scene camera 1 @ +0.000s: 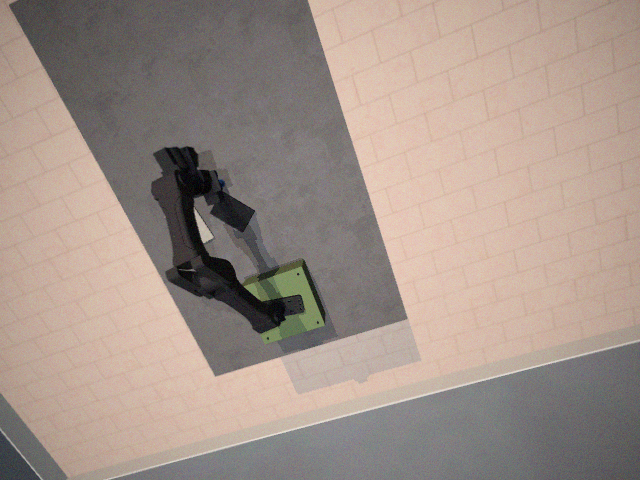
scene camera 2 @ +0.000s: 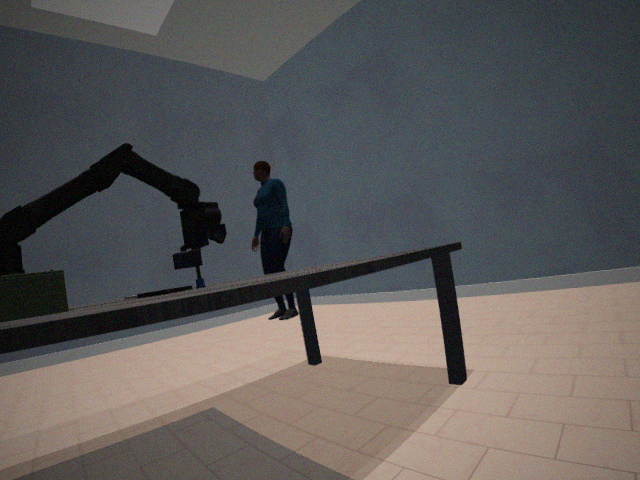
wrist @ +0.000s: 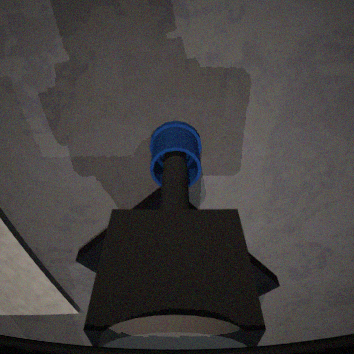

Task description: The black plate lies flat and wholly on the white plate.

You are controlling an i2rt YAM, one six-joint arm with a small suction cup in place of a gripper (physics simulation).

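Places are measured from the arm's base along level axes (x ahead, y left, z up), in millimetres.
Where they show: hand at its tool point: (scene camera 1: 222, 183) (wrist: 174, 134); arm's base at its link origin: (scene camera 1: 277, 307) (scene camera 2: 8, 279).
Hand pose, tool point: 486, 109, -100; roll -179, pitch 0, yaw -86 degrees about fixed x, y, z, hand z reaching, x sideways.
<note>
Each offset is from my tool point to the top centre of the thing, as dx, dy, dz.
The black plate @(-110, -13, +21) (scene camera 1: 232, 210) (scene camera 2: 164, 291) (wrist: 91, 250) lies flat at table height; in the wrist view its corners show behind the dark wrist housing. The white plate @(-131, +167, +16) (scene camera 1: 204, 229) (wrist: 25, 280) is apart from it, partly hidden under the arm in scene camera 1 and cut off at the lower left of the wrist view. My blue suction cup (scene camera 1: 221, 182) (scene camera 2: 200, 283) (wrist: 176, 142) points down, close to the table, just past a corner of the black plate. Bare grey table shows around the cup, and no plate is on it. The suction is on with nothing held.
The arm stands on a green base box (scene camera 1: 306, 284) (scene camera 2: 36, 294) near one end of the long grey table (scene camera 1: 279, 103) (scene camera 2: 361, 266). The upper arm passes over the white plate. A person in a blue top (scene camera 2: 272, 206) stands beyond the table.
</note>
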